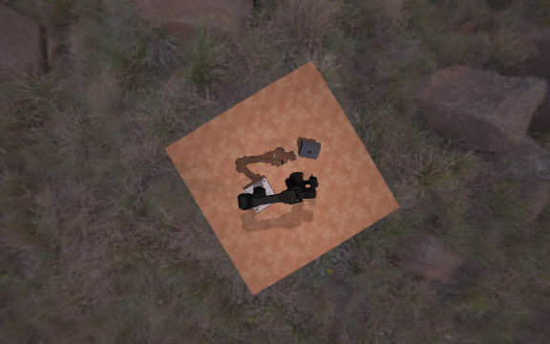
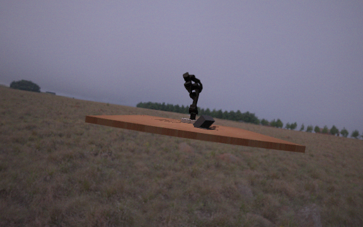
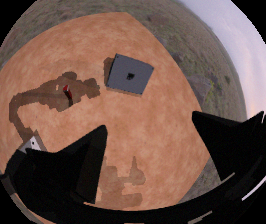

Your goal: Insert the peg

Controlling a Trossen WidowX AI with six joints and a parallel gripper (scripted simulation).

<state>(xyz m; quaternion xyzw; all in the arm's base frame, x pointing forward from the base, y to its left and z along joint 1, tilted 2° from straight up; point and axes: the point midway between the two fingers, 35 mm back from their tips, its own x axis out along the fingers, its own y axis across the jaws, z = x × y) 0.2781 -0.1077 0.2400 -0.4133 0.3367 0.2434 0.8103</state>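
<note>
The dark red peg is 2 cm behind my gripper tip, 16 cm to the left of it and 19 cm below it. Round my gripper tip: grey sloped panel: 17 cm ahead, 9 cm to the left, 21 cm below.
</note>
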